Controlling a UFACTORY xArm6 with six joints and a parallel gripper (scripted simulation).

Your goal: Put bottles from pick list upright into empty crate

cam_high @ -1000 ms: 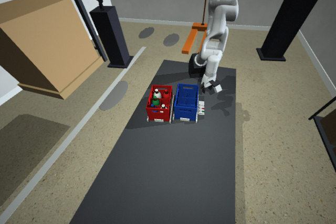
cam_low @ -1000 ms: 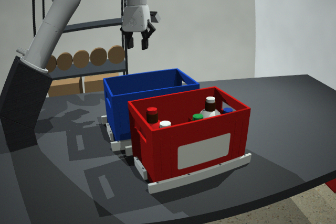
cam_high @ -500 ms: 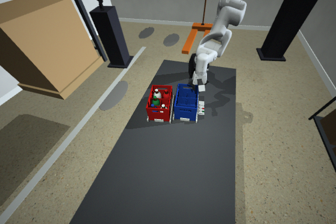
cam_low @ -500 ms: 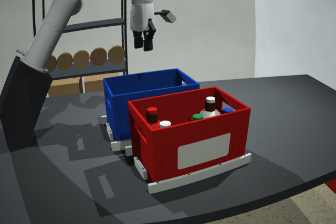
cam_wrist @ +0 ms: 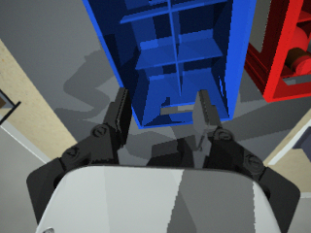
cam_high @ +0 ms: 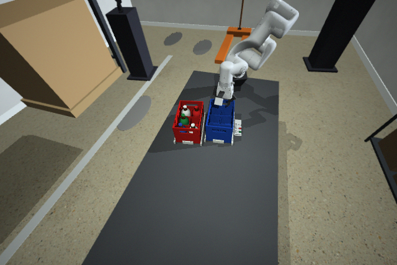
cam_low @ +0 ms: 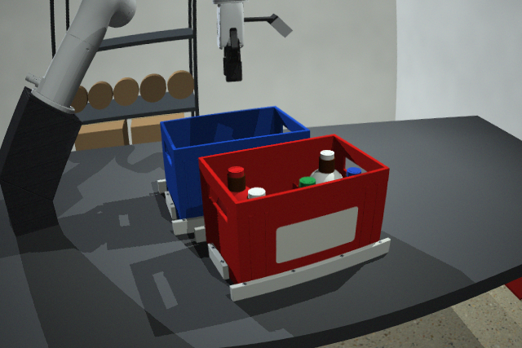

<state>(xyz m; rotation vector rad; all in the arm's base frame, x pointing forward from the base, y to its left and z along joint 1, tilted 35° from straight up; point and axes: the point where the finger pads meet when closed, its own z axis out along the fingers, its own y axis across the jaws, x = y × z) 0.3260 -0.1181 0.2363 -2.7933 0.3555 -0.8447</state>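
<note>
The green-capped bottle lies 29 cm to the right of my hand, 20 cm below it and 3 cm ahead of it. The rest, counted from my hand: red-capped bottle (21 cm to the right, 20 cm below, 6 cm behind); white-capped bottle (20 cm to the right, 20 cm below, 12 cm ahead); blue crate (20 cm below, 2 cm to the right, 1 cm behind).
</note>
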